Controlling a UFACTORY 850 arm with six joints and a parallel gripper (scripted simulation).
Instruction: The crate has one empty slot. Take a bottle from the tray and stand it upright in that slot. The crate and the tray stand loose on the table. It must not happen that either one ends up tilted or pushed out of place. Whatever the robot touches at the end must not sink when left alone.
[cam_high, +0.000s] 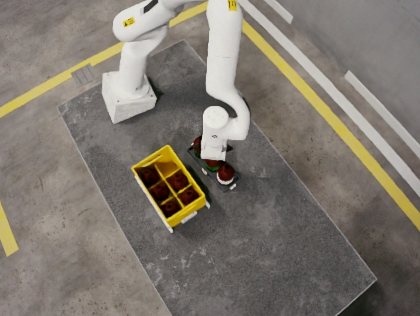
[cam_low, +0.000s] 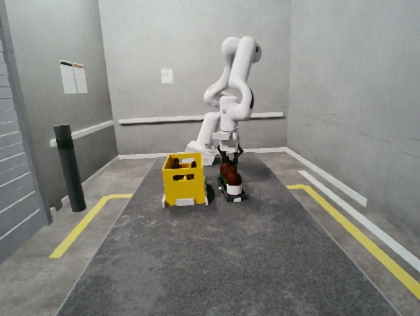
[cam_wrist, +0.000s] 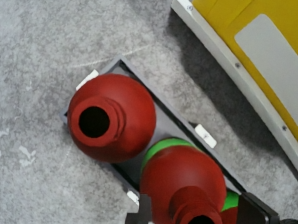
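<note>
The glass bottle is 70 mm below my hand. Round my hand: dark tray (150 mm below); then yellow crate (30 mm behind, 230 mm to the right, 70 mm below).
</note>
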